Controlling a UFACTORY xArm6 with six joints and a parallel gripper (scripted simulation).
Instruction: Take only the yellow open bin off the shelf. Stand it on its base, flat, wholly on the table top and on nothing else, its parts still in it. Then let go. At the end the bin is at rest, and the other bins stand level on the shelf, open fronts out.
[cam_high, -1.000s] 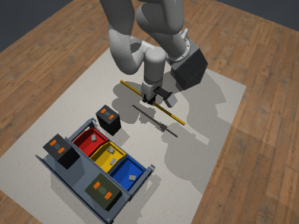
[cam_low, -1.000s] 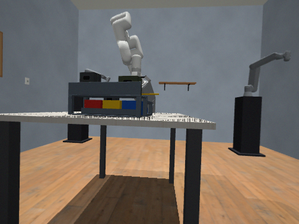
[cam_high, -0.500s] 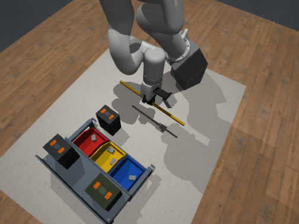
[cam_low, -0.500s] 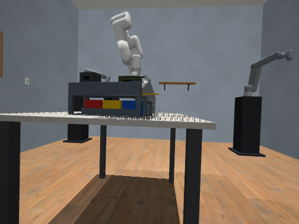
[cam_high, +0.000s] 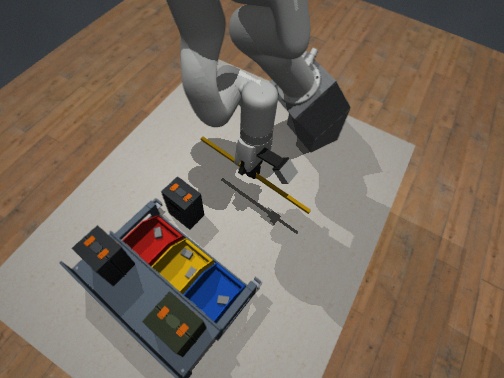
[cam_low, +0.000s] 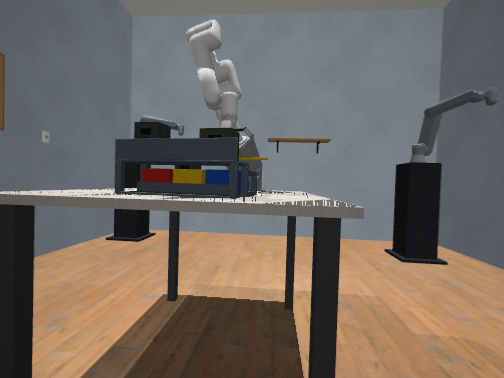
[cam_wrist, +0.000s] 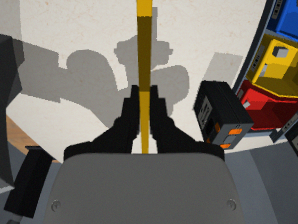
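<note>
The thin yellow bar is 20 mm below my hand. From my hand the other things lie so: red bin: 300 mm ahead, 150 mm to the right, 130 mm below; blue bin: 320 mm ahead, 130 mm below, 70 mm to the left; yellow open bin: 310 mm ahead, 130 mm below, 40 mm to the right.
</note>
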